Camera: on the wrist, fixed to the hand. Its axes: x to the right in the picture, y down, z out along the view.
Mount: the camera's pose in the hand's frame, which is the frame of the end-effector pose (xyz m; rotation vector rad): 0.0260 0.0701 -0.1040 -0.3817 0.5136 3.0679
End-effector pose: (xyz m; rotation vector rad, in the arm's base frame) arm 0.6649 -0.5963 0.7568 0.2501 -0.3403 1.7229
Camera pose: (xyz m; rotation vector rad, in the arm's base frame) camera 0.5937 -0.5458 0.6630 0.7705 0.2135 -1.3853
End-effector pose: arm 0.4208 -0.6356 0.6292 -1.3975 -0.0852 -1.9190
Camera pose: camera 0.3769 -0.7472 0.5842 0.0959 1.5450 0.6066
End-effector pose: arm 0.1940 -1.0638 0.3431 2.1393 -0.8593 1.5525
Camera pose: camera 0.0782 -1.0601 0.3977 1.0314 1.9770 -0.6730
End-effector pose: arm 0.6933 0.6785 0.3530 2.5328 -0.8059 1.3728
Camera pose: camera 0.5919 0.6480 0.4251 0.9124 2.3110 -0.4797
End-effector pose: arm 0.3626 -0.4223 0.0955 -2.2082 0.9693 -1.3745
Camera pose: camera 0.2527 -0.4846 0.1165 1.0242 2.2440 0.2354
